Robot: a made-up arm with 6 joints. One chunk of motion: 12 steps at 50 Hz.
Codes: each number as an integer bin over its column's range. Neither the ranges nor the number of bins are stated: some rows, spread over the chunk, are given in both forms.
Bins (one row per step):
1: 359 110 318 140 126 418
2: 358 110 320 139 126 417
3: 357 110 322 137 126 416
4: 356 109 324 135 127 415
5: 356 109 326 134 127 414
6: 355 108 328 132 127 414
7: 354 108 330 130 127 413
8: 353 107 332 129 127 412
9: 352 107 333 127 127 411
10: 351 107 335 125 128 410
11: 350 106 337 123 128 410
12: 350 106 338 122 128 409
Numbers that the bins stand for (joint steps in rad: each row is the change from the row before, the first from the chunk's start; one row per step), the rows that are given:
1: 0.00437 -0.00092 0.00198 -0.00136 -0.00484 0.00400
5: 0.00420 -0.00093 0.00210 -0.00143 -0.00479 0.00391
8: 0.00403 -0.00095 0.00220 -0.00149 -0.00479 0.00387
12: 0.00386 -0.00096 0.00229 -0.00157 -0.00474 0.00380
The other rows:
2: 0.00432 -0.00092 0.00201 -0.00137 -0.00484 0.00398
3: 0.00426 -0.00092 0.00204 -0.00139 -0.00484 0.00395
4: 0.00420 -0.00093 0.00207 -0.00141 -0.00479 0.00393
6: 0.00415 -0.00094 0.00214 -0.00145 -0.00479 0.00391
7: 0.00409 -0.00094 0.00217 -0.00147 -0.00479 0.00389
9: 0.00398 -0.00095 0.00221 -0.00151 -0.00479 0.00385
10: 0.00392 -0.00095 0.00224 -0.00153 -0.00474 0.00383
11: 0.00386 -0.00096 0.00228 -0.00156 -0.00474 0.00383

